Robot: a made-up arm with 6 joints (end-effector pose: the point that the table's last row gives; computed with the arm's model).
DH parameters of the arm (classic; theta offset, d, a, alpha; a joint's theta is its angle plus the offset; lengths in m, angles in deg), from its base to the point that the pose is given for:
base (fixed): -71.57 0 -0.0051 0
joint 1: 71.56 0.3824 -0.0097 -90
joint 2: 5.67 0 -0.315 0
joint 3: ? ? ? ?
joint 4: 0 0.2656 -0.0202 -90
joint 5: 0 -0.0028 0.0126 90
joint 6: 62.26 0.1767 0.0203 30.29
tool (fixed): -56.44 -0.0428 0 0
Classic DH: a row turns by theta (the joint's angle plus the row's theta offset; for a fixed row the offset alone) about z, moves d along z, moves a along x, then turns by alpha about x.
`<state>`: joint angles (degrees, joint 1 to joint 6).
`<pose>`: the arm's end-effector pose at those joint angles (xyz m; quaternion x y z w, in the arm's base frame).
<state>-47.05 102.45 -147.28 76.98 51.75 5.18</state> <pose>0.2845 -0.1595 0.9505 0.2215 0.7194 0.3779 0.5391</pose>
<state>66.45 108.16 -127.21 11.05 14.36 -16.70</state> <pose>0.1618 0.4689 0.8115 -0.3580 0.7091 0.2599 0.5490</pose>
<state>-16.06 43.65 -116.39 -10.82 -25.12 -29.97</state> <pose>-0.1652 0.0958 1.0234 0.2005 0.0250 -0.3978 0.8950</pose>
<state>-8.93 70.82 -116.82 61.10 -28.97 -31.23</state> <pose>0.1145 -0.0593 1.0312 0.3649 0.3384 0.1864 0.8471</pose>
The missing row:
joint 3: 79.34 0.0045 0.0034 90
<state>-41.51 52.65 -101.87 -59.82 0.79 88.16</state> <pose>0.0491 -0.0025 0.9933 0.3389 0.4308 -0.0531 0.8347</pose>
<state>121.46 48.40 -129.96 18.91 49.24 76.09</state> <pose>0.0288 -0.0899 1.0019 0.4300 -0.4261 -0.7043 0.3707</pose>
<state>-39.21 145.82 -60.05 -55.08 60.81 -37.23</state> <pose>0.1304 -0.1974 0.2080 0.3813 -0.6927 0.1828 0.5843</pose>
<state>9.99 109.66 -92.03 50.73 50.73 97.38</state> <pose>0.4483 0.1405 0.5230 -0.6272 -0.4622 -0.4720 0.4125</pose>
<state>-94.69 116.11 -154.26 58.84 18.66 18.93</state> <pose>-0.0066 -0.4413 0.9267 0.5837 0.3155 0.0539 0.7462</pose>
